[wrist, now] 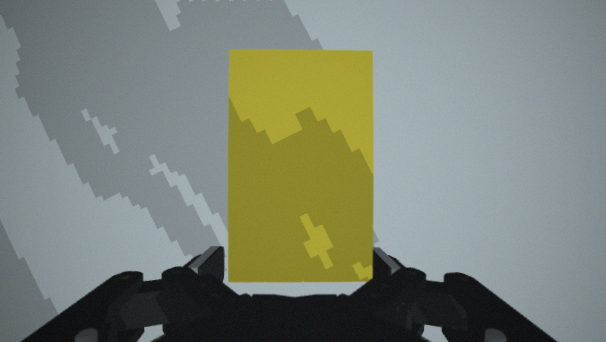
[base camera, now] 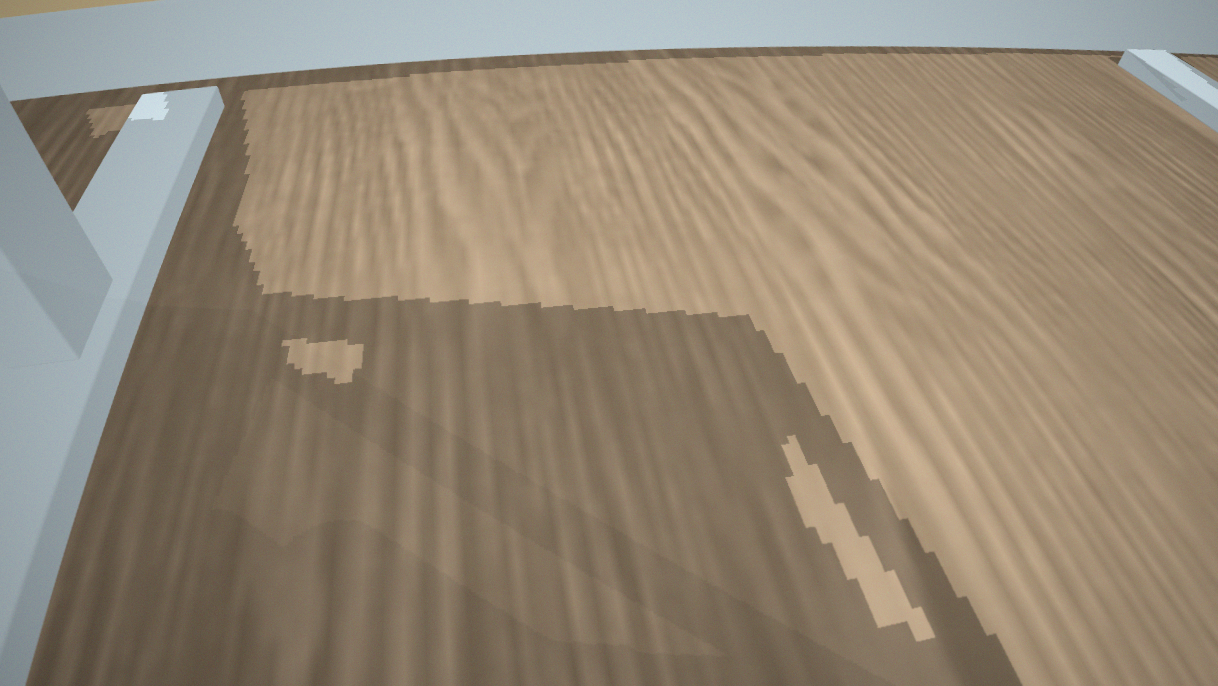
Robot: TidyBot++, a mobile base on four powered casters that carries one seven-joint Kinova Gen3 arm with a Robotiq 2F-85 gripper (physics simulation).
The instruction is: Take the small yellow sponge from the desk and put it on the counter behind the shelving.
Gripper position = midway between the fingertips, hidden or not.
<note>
In view: my gripper (wrist: 295, 263), a yellow sponge (wrist: 300, 125) and a pale grey desk (base camera: 83, 278).
The pale grey desk is seen too in the wrist view (wrist: 481, 123). The base camera view misses the yellow sponge: it is out of frame.
</note>
